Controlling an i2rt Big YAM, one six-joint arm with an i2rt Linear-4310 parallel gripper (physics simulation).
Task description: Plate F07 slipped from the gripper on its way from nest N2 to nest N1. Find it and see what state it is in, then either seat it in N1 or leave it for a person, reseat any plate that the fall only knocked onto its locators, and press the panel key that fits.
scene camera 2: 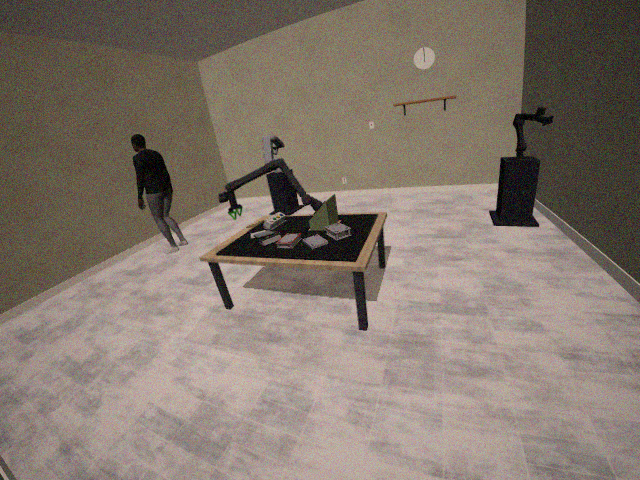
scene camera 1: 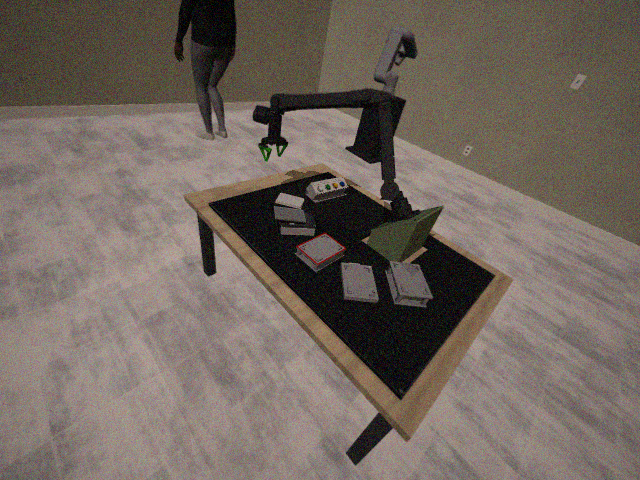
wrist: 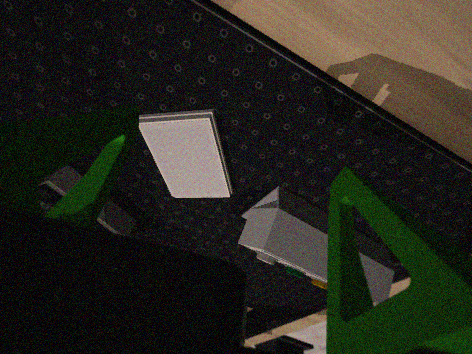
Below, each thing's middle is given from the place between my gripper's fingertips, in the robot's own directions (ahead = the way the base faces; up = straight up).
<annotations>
My hand is 54 cm to the right of the red-rimmed plate [scene camera 1: 319, 247], 12 cm above it and 9 cm short of it.
</annotations>
